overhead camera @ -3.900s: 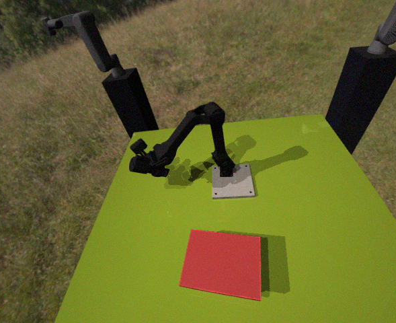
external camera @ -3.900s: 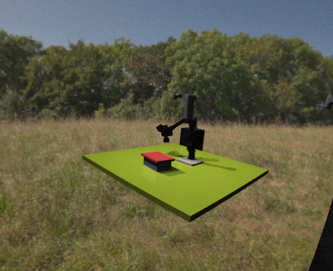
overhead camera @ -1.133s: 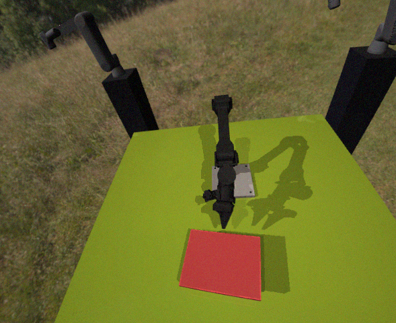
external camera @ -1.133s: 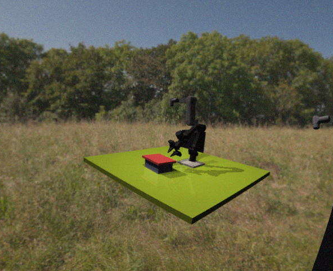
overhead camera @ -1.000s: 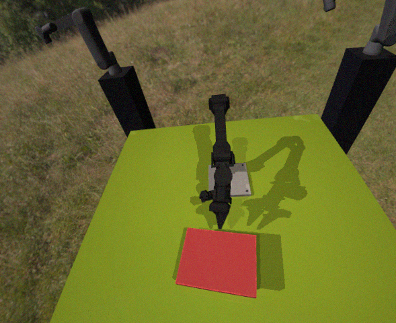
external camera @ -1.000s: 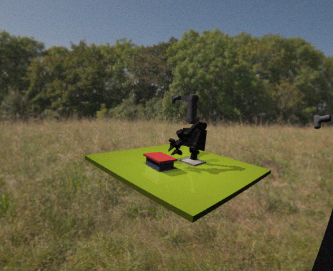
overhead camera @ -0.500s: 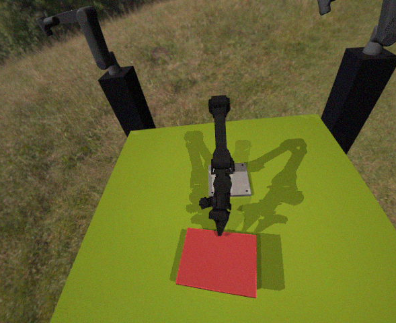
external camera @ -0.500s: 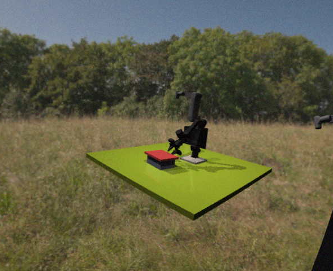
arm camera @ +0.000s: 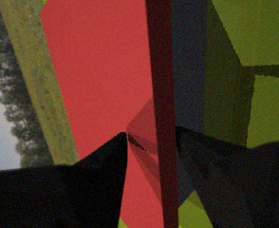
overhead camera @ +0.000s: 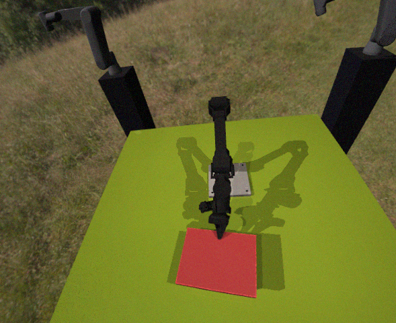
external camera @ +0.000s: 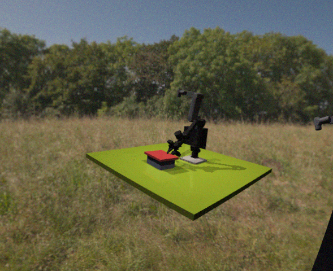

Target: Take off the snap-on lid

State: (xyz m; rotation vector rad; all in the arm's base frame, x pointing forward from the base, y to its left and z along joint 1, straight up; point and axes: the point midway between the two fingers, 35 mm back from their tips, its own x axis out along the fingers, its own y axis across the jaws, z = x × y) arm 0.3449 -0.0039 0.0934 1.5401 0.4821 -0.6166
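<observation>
My gripper tip is now 80 mm short of the red lid, 10 mm to the left of it and 10 mm below it. The rest, counted from my gripper tip: blue-grey storage box 80 mm ahead, 40 mm below, 10 mm to the right.
</observation>
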